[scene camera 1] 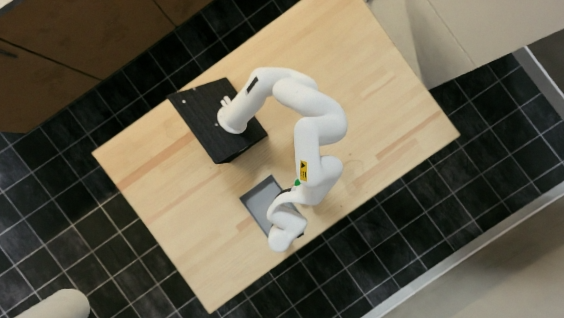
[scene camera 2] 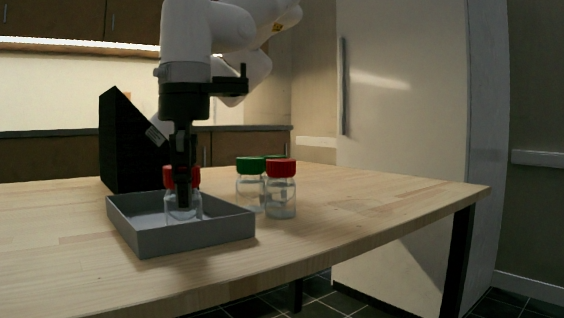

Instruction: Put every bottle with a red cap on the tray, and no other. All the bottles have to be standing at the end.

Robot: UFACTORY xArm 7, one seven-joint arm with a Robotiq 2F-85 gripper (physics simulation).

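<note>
My gripper (scene camera 2: 183, 199) points straight down and is shut on a red-capped bottle (scene camera 2: 169, 205), upright inside the grey tray (scene camera 1: 262, 200) (scene camera 2: 196, 238). The front wall hides the bottle's base, so whether it touches the tray floor cannot be told. Another red-capped bottle (scene camera 2: 281, 191) stands on the table to the right of the tray in scene camera 2. A green-capped bottle (scene camera 2: 250, 186) stands beside it, and a second green cap (scene camera 2: 275, 156) shows partly behind them. In scene camera 1 the arm hides the gripper and most bottles; a bit of a green cap (scene camera 1: 297, 183) shows.
The black wedge-shaped stand (scene camera 1: 205, 125) (scene camera 2: 120, 150) carries the arm's base, behind the tray in scene camera 2. The wooden table's (scene camera 1: 165, 200) (scene camera 2: 400, 195) near edge runs close past the tray. The arm's white links (scene camera 1: 320, 115) reach over the bottles in scene camera 1.
</note>
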